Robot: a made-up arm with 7 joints. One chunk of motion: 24 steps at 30 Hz.
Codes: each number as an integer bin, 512 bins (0 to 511) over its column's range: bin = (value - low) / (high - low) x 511, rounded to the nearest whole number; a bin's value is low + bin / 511 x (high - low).
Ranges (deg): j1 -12..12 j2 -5..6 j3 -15..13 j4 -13..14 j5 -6..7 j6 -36..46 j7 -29..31
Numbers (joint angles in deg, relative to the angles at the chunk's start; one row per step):
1: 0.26 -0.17 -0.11 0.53 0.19 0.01 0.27
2: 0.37 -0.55 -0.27 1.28 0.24 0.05 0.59
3: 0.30 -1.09 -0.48 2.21 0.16 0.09 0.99
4: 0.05 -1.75 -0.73 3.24 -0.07 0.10 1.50
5: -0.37 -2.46 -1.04 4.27 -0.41 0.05 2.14
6: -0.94 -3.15 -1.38 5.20 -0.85 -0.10 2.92
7: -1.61 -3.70 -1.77 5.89 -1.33 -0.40 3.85
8: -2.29 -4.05 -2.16 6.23 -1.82 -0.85 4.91
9: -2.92 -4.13 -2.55 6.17 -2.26 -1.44 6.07
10: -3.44 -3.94 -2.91 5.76 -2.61 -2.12 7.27
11: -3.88 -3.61 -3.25 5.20 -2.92 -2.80 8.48
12: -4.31 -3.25 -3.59 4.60 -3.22 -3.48 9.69
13: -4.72 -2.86 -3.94 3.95 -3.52 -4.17 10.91
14: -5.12 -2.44 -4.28 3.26 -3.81 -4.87 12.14
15: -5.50 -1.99 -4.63 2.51 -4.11 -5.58 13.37
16: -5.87 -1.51 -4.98 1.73 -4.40 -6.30 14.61
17: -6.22 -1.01 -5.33 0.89 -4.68 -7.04 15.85
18: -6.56 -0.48 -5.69 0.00 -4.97 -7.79 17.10
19: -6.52 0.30 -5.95 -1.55 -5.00 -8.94 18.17
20: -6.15 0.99 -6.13 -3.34 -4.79 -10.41 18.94
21: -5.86 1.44 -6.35 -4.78 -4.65 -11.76 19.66
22: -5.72 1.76 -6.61 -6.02 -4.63 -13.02 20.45
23: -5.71 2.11 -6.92 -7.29 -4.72 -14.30 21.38
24: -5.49 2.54 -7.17 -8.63 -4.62 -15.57 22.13
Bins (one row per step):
1: 261 224 272 256 243 224 249
2: 263 207 269 270 245 225 252
3: 262 182 265 288 242 225 255
4: 257 151 260 307 233 225 260
5: 248 118 255 327 220 225 265
6: 235 86 249 344 202 224 272
7: 221 60 241 358 184 222 280
8: 207 44 234 364 164 219 289
9: 193 40 227 363 147 215 299
10: 182 49 221 355 133 211 309
11: 173 65 214 344 121 207 319
12: 164 81 208 333 109 203 330
13: 155 99 202 321 97 198 340
14: 146 119 196 308 86 194 350
15: 138 140 189 294 74 190 361
16: 131 162 183 279 63 185 371
17: 123 185 176 263 52 180 382
18: 116 210 170 246 40 176 393
19: 117 246 165 217 39 169 402
20: 125 278 162 183 48 159 408
21: 131 299 158 156 53 151 414
22: 134 314 153 132 54 143 421
23: 134 330 147 108 50 135 429
24: 139 350 143 83 54 127 435

